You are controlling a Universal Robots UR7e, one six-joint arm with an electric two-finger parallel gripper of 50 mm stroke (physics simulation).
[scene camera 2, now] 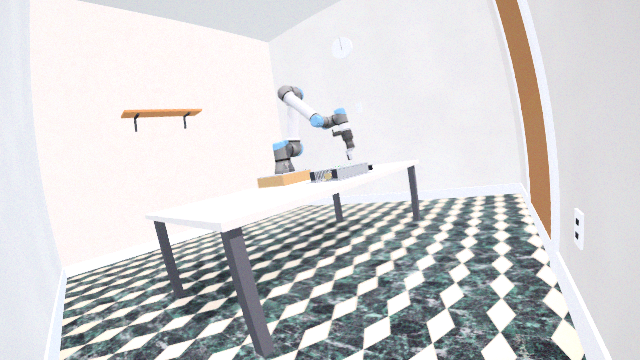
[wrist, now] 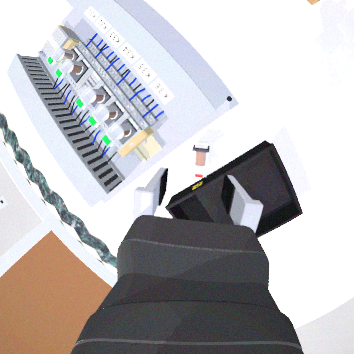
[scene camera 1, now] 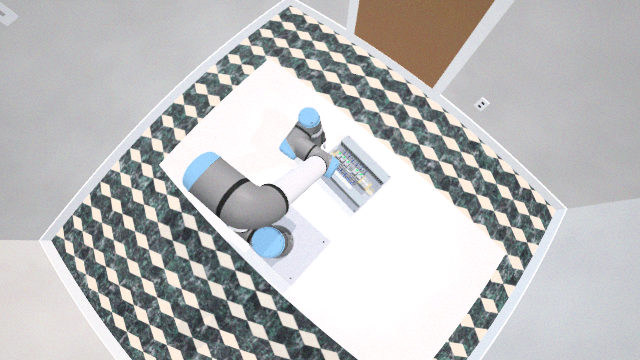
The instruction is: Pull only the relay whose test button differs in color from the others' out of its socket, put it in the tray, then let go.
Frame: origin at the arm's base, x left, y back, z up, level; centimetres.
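Seen in the pictures: gripper, fingertip midpoint: (scene camera 2: 350,159) (wrist: 194,182); arm's base, origin of the base link: (scene camera 2: 284,172).
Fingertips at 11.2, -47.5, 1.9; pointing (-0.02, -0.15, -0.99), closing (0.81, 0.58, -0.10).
Pixels of each thing's top centre, then the offset from my fingertips to it, as dx, dy, dz. "pt": a spot on its surface instead. Level surfaces: height alone.
- dark base, middle of its top: (wrist: 199,160) -0.2, +0.1, -6.7
- small red part, surface spot: (wrist: 199,175) pt +1.2, -1.3, -6.6
- black tray, surface spot: (wrist: 288,181) pt +9.8, +6.5, -5.9
- grey panel, middle of its top: (wrist: 92,78) (scene camera 1: 352,172) (scene camera 2: 340,175) -19.7, -1.5, -8.4
- slotted duct, middle of its top: (wrist: 40,119) (scene camera 1: 365,158) (scene camera 2: 350,165) -21.2, -9.6, -3.1
- yellowish end block, middle of its top: (wrist: 130,143) -7.8, -3.8, -5.4
- white table, its level: dz -9.4
A clear relay with a coppery inside and dark base (wrist: 201,156) lies loose on the table in the wrist view, between the panel and the tray; a small red part (wrist: 199,175) shows at its end near the tray. The black tray (wrist: 288,181) lies partly behind my gripper. My gripper (wrist: 194,182) (scene camera 2: 349,156) is open and empty, above the table at the tray's near side, with the loose relay just beyond the fingertips. Several clear relays (wrist: 98,96) stand in the socket row beside green parts, with a gap in the row. Their buttons are too small to tell.
The grey panel (wrist: 192,75) (scene camera 2: 352,171) (scene camera 1: 344,188) holds the socket row, blue wires, a slotted duct (wrist: 65,120) and labels. A yellowish end block (wrist: 136,142) stands at the row's end nearest my gripper. An orange-brown box (scene camera 2: 286,180) stands beside the panel on the white table (scene camera 2: 220,206).
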